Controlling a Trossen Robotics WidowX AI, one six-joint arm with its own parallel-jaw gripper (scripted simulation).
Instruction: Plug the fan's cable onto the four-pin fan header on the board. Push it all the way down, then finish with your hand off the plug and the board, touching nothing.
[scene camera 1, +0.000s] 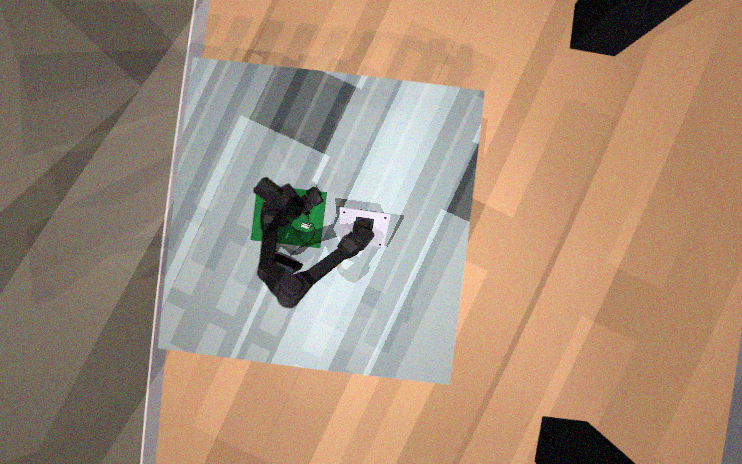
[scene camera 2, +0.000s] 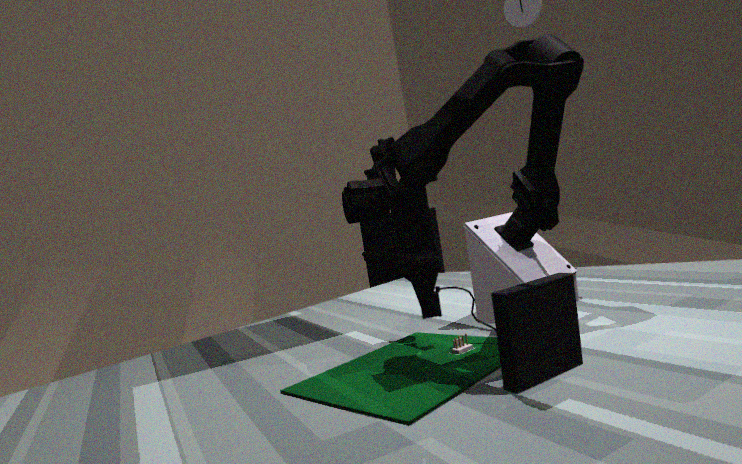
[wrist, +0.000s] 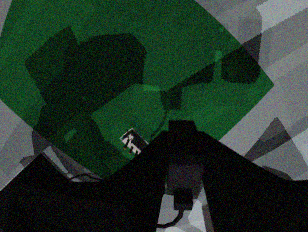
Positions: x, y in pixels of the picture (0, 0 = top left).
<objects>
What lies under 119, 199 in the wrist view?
My gripper.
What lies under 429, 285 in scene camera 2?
My gripper.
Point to a green board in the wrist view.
82, 81
</objects>
